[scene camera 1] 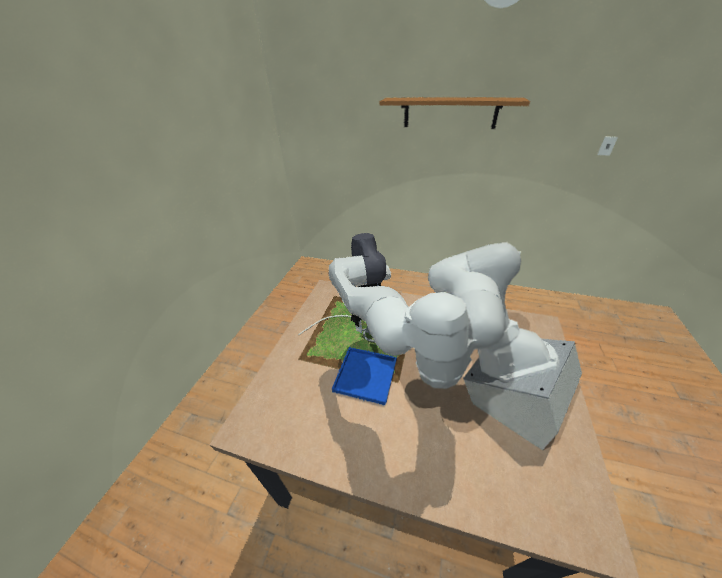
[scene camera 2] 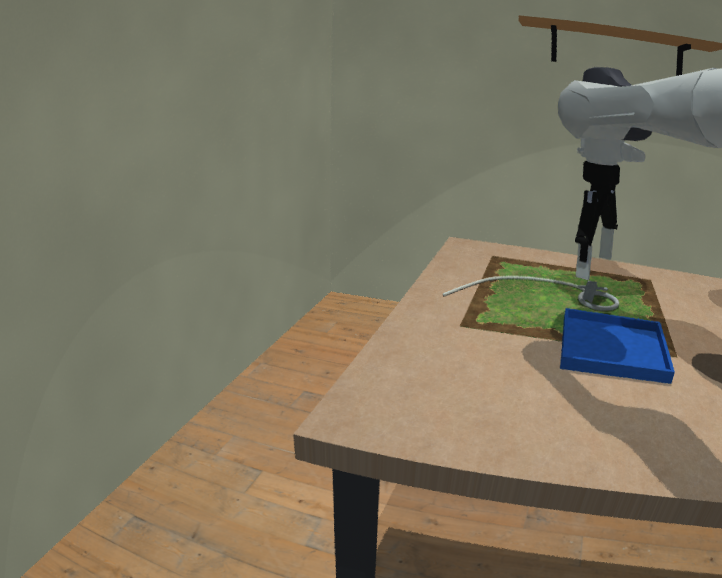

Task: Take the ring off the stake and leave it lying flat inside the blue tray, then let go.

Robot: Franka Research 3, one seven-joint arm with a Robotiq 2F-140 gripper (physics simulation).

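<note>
A grey ring (scene camera 2: 602,309) is low over the green mat, behind the blue tray, with a small dark grey block (scene camera 2: 590,292) at its rear left. A long, thin, pale curved rod or cord (scene camera 1: 322,320) (scene camera 2: 523,277) runs from the left to this block; whether it is the stake, and how the ring sits on it, I cannot tell. My gripper (scene camera 2: 594,257) is open above the ring and block, its fingers apart and holding nothing. In scene camera 1 the arm hides most of the gripper and ring. The blue tray (scene camera 1: 361,398) (scene camera 2: 614,372) shows no ring inside.
The green mat with brown edges (scene camera 1: 331,340) (scene camera 2: 523,307) lies on the table (scene camera 1: 283,421) (scene camera 2: 421,385), partly behind the tray. The arm's grey base block (scene camera 1: 511,403) stands at the right in scene camera 1. A wooden wall shelf (scene camera 1: 454,101) (scene camera 2: 620,33) hangs behind.
</note>
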